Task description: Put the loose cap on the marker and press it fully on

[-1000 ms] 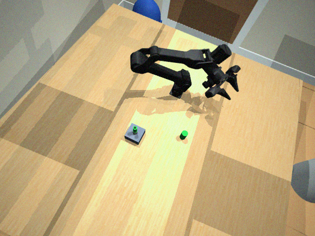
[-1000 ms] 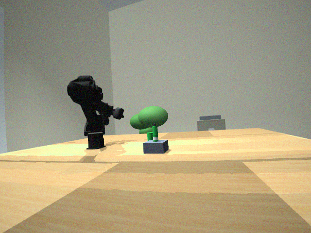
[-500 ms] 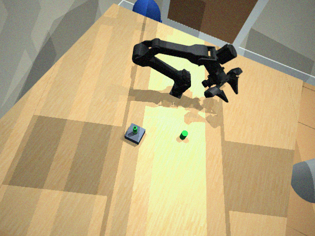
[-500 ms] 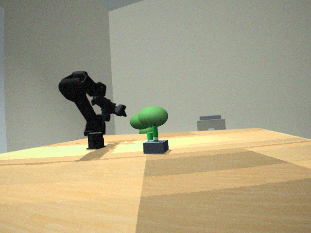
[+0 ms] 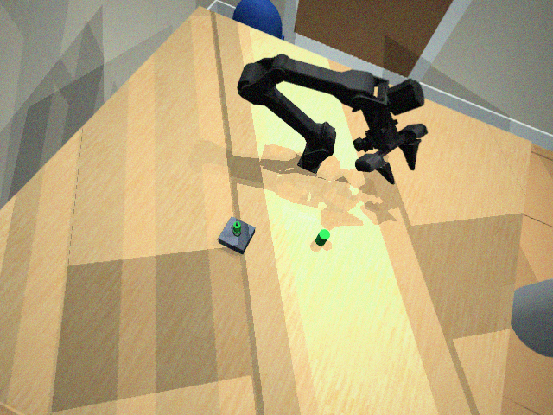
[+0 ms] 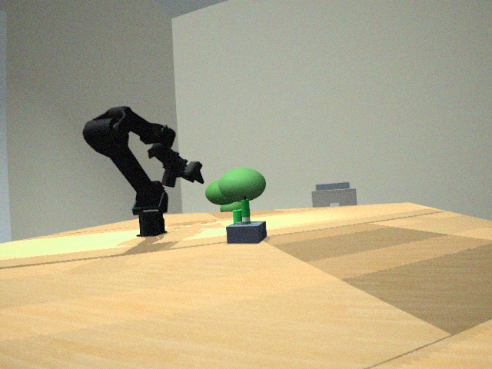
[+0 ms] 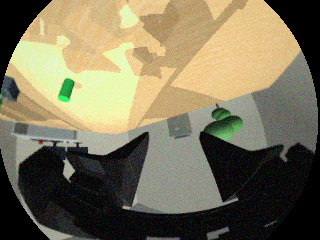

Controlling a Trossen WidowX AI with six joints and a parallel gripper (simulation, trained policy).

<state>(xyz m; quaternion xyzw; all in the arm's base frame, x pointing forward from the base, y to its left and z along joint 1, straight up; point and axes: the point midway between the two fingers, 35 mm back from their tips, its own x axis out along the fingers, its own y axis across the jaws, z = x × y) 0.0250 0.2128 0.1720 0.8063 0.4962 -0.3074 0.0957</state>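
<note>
Now: the green cap 19 cm ahead of my gripper tip, 13 cm below it and 12 cm to the right of it. Also, from my gripper tip: green marker (32 cm to the right, 28 cm ahead, 8 cm below); then grey-blue holder block (32 cm to the right, 28 cm ahead, 13 cm below).
</note>
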